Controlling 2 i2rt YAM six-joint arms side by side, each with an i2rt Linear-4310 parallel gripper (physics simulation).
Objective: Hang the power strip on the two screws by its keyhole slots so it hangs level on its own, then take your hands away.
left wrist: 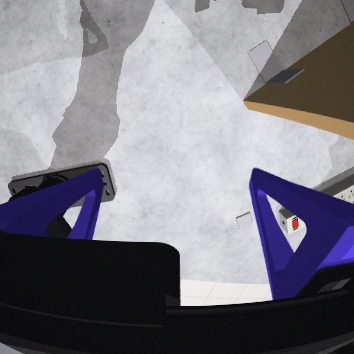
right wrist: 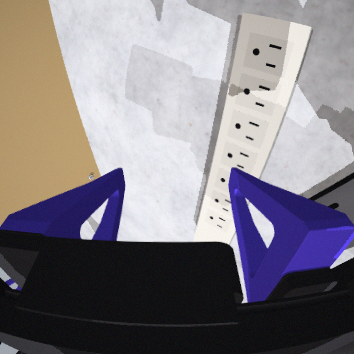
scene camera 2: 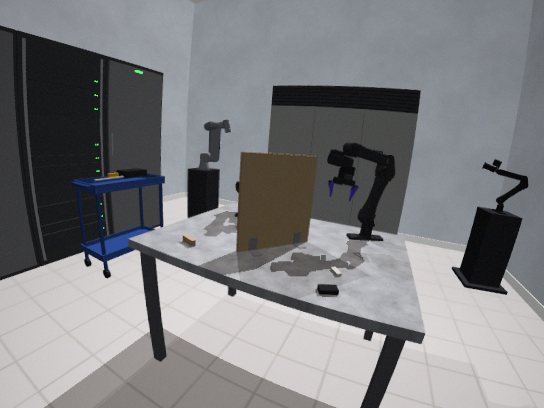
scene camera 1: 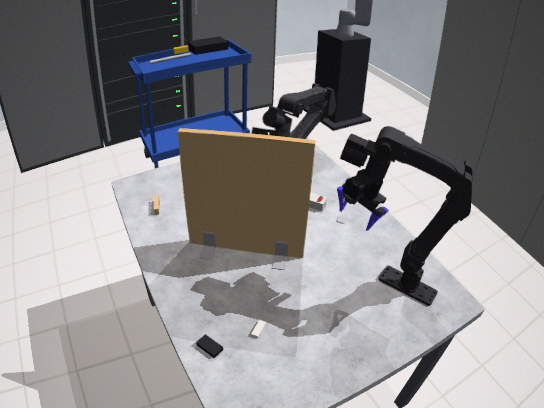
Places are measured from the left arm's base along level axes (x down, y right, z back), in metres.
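Pixels of known places: left gripper, between the fingertips: point(left wrist: 175, 176) point(scene camera 2: 340, 199) point(scene camera 1: 354, 220); right gripper, between the fingertips: point(right wrist: 176, 175); left arm's base, origin of its link: point(scene camera 2: 364, 237) point(scene camera 1: 408, 286).
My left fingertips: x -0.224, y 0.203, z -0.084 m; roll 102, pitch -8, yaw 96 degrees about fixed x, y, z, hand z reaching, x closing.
Note:
Ahead of a thing's pixels: the offset from my left fingertips to its top centre. "spot": to the spot under its first point. Level surfaces: height alone.
The white power strip {dz +0.206, dx +0.190, dy +0.363 m} point(right wrist: 252, 111) point(scene camera 1: 316, 204) point(left wrist: 287, 218) lies on the table with its outlets facing up, and a red switch shows at one end. Its keyhole slots do not show. An upright tan board {dz -0.101, dx -0.196, dy +0.306 m} point(scene camera 1: 247, 195) point(scene camera 2: 277, 200) point(left wrist: 315, 90) point(right wrist: 40, 100) stands beside it. One small screw {spot: dz -0.012, dx +0.203, dy +0.168 m} point(right wrist: 91, 176) shows on the board; a second does not show. My right gripper point(right wrist: 176, 175) is open and empty above the table, its right finger overlapping the strip's edge in its wrist view; the board hides its fingers in scene camera 1. My left gripper point(scene camera 1: 355, 220) point(scene camera 2: 340, 198) point(left wrist: 175, 176) is open and empty above the table.
On the grey table {dx +0.224 m} point(scene camera 1: 350, 360) point(scene camera 2: 380, 300) lie a wooden block {dz -0.153, dx +0.196, dy +0.692 m} point(scene camera 1: 156, 205) point(scene camera 2: 189, 241), a white block {dz -0.326, dx +0.212, dy +0.071 m} point(scene camera 1: 258, 329) point(scene camera 2: 336, 271) and a black box {dz -0.460, dx +0.207, dy +0.132 m} point(scene camera 1: 209, 346) point(scene camera 2: 328, 289). A blue cart point(scene camera 1: 195, 69) point(scene camera 2: 135, 183) stands beyond the table.

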